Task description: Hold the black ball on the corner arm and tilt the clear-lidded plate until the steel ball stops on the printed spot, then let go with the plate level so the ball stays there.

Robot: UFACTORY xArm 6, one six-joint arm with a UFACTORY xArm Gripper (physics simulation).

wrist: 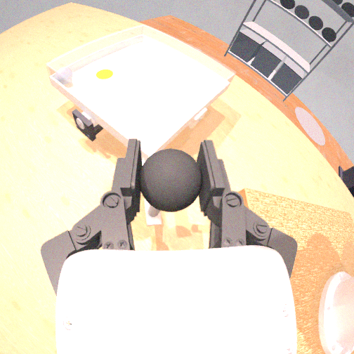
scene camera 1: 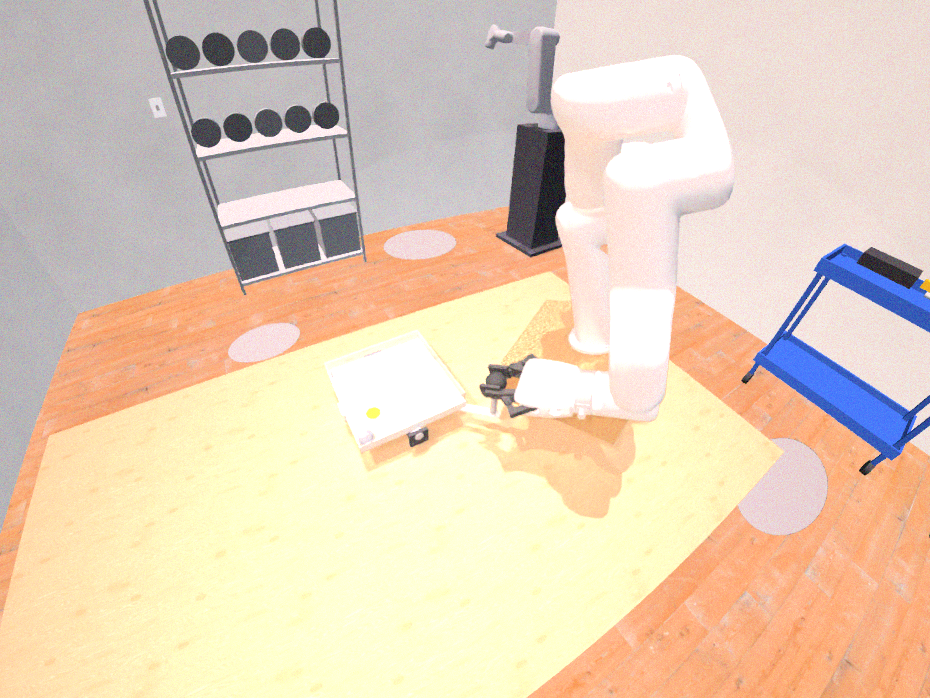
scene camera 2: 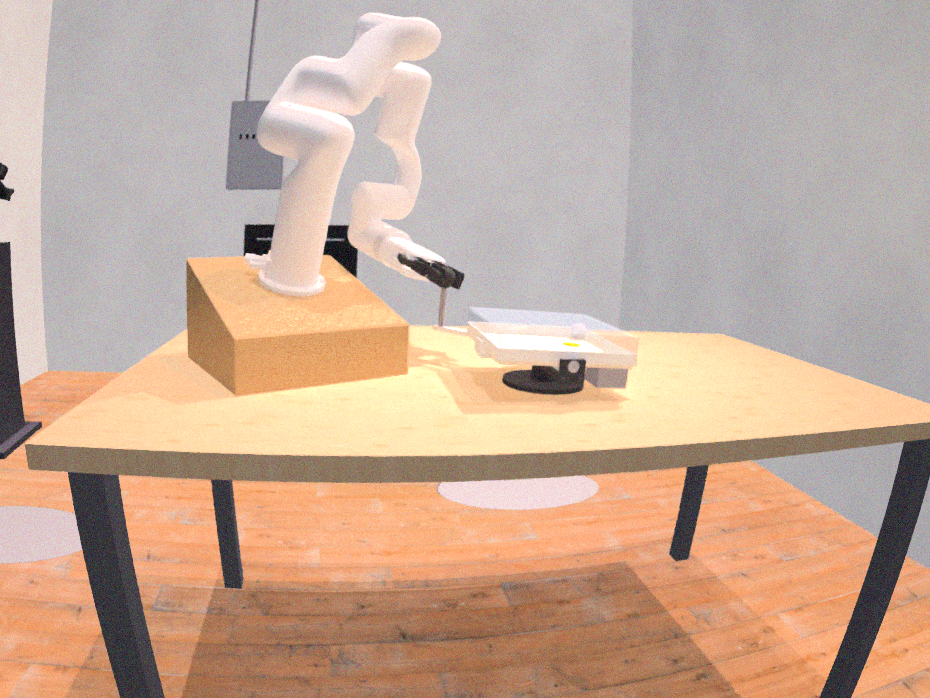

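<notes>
The white clear-lidded plate stands on its pivot and looks slightly lower at the side away from the robot. The steel ball appears pale and rests in the plate's far corner, beside and off the yellow printed spot. My gripper is shut on the black ball, one finger on each side. The ball tops a thin post on the corner arm. In scene camera 2 the fingers mostly hide the ball.
The black pivot base stands on the wooden table. A grey block hangs under the plate's far side. The robot's wooden pedestal is close to the gripper. A shelf rack and a blue cart stand beyond the table.
</notes>
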